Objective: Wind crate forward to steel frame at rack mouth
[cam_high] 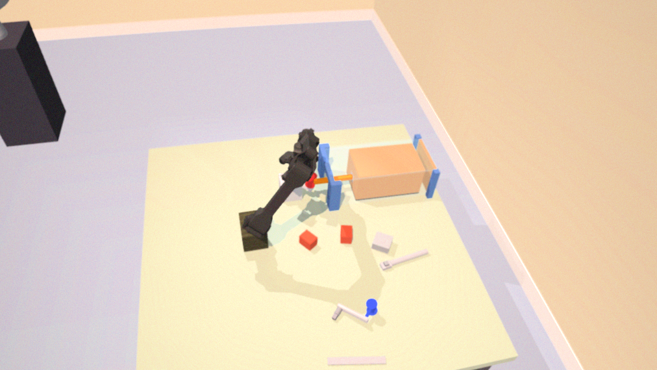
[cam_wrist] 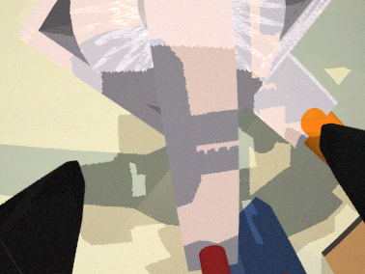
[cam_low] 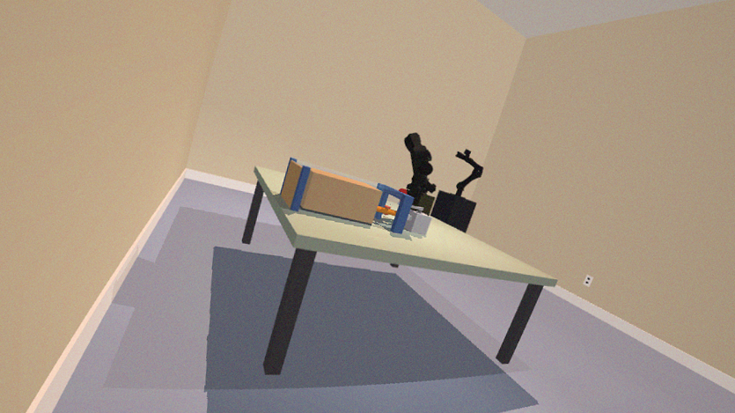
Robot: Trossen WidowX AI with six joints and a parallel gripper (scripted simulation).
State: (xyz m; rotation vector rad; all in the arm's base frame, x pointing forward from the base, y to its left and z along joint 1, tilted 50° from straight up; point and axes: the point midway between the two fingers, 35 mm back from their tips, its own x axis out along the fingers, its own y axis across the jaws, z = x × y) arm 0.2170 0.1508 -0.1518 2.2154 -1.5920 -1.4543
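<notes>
My gripper tip is now 1 cm short of the red-knobbed handle and 1 cm to the left of it. Also, from my gripper tip: winch 5 cm behind, 3 cm to the left, 8 cm below; then red spool grip 4 cm ahead, 4 cm to the right, 3 cm above; then blue steel frame 12 cm ahead, 4 cm to the left.
</notes>
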